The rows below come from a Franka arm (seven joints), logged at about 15 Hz.
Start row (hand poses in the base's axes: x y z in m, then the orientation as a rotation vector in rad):
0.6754, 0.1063, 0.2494, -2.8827, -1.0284, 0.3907
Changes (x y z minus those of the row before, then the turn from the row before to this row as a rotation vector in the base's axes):
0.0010, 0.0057, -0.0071, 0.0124, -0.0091, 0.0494
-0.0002, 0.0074, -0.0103, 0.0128, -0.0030, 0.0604
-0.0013, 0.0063, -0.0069, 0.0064, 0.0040, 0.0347
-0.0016, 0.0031, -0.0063, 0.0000, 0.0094, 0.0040
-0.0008, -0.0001, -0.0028, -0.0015, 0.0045, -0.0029
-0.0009, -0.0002, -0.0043, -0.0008, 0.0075, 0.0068
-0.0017, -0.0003, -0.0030, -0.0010, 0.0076, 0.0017
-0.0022, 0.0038, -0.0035, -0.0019, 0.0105, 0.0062
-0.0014, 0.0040, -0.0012, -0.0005, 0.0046, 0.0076
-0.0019, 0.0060, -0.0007, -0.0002, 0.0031, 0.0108
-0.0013, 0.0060, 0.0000, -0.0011, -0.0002, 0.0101
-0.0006, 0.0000, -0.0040, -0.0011, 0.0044, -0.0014
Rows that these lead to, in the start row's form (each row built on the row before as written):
0.6764, 0.1120, 0.2423, -2.8556, -1.1013, 0.3730
0.6762, 0.1194, 0.2320, -2.8180, -1.1883, 0.3638
0.6749, 0.1257, 0.2251, -2.7931, -1.2367, 0.3669
0.6733, 0.1288, 0.2188, -2.7860, -1.2405, 0.3798
0.6725, 0.1287, 0.2160, -2.7863, -1.2356, 0.3867
0.6716, 0.1285, 0.2117, -2.7794, -1.2440, 0.3978
0.6699, 0.1282, 0.2087, -2.7752, -1.2450, 0.4088
0.6677, 0.1320, 0.2052, -2.7678, -1.2519, 0.4247
0.6663, 0.1360, 0.2040, -2.7618, -1.2619, 0.4318
0.6644, 0.1420, 0.2033, -2.7546, -1.2767, 0.4369
0.6631, 0.1480, 0.2033, -2.7503, -1.2914, 0.4382
0.6625, 0.1480, 0.1993, -2.7494, -1.2886, 0.4447

